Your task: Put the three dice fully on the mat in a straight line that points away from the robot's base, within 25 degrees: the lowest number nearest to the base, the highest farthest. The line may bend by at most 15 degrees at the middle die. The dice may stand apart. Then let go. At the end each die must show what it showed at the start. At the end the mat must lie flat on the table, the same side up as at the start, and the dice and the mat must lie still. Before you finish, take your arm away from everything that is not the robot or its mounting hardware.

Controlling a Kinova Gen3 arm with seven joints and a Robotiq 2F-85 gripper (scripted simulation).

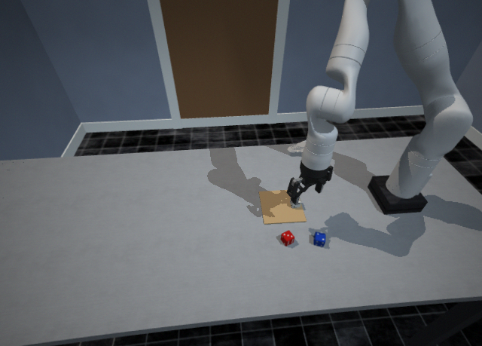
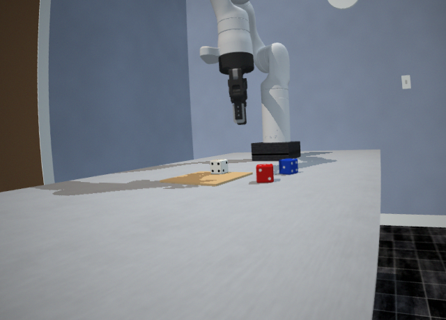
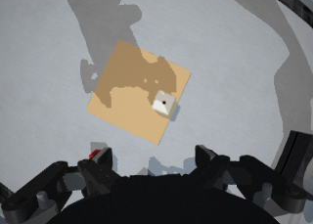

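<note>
My hand is 10 cm above the blue die, 9 cm to the right of it and 4 cm past it. Round my hand: white die: 10 cm below, 6 cm to the right, 1 cm ahead; tan mat: 11 cm below, 6 cm ahead, 5 cm to the right; red die: 10 cm below, 8 cm to the left, 6 cm ahead.
</note>
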